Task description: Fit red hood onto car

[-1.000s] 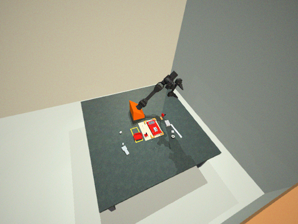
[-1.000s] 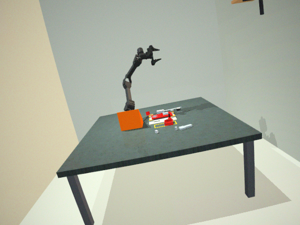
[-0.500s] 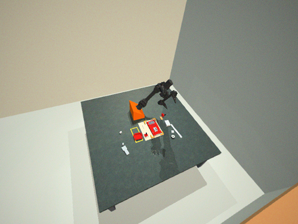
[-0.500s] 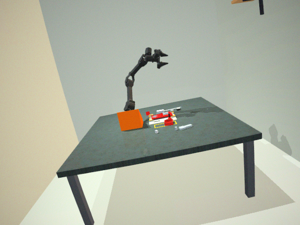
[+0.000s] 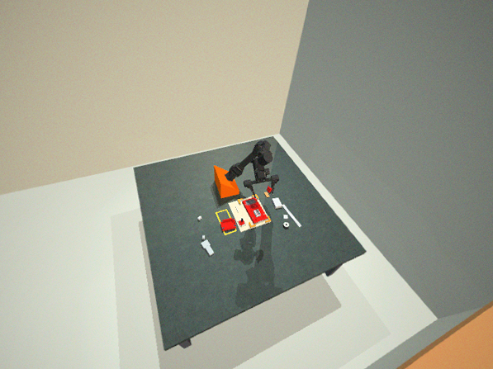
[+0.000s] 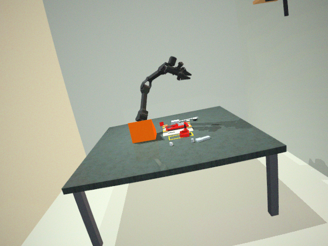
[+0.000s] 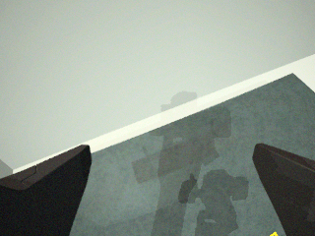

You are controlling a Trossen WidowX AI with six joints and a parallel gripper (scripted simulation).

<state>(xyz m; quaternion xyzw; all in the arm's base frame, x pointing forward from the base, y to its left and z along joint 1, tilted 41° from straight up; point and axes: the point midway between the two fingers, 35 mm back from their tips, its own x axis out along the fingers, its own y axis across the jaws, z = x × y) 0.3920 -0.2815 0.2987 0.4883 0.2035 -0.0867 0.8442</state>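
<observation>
Now: the red hood 420 mm below my gripper tip, 150 mm behind it and 130 mm to the right of it. Also, from my gripper tip: white ribbed engine block: 400 mm below, 130 mm behind, 90 mm to the left; then wheel: 420 mm below, 230 mm to the left, 30 mm ahead; then cream jig: 420 mm below, 170 mm behind, 60 mm to the left.
</observation>
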